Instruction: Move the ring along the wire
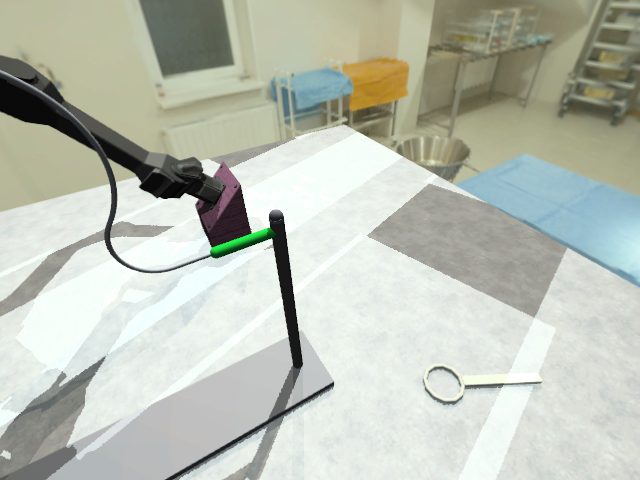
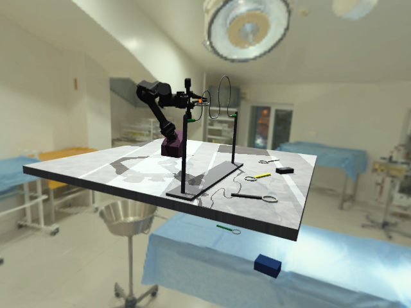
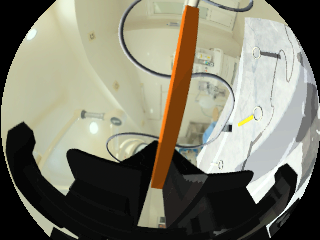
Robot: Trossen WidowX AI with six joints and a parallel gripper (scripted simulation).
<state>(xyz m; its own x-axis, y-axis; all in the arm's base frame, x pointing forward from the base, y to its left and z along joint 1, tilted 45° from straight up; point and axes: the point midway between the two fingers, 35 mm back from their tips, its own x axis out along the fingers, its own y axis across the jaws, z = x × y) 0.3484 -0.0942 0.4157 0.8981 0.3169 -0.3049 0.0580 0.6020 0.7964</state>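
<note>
The ring with orange handle is 100 mm to the right of my gripper tip, 10 mm below it and 10 mm ahead of it. Also, from my gripper tip: black block (360 mm below, 350 mm ahead, 310 mm to the left).
</note>
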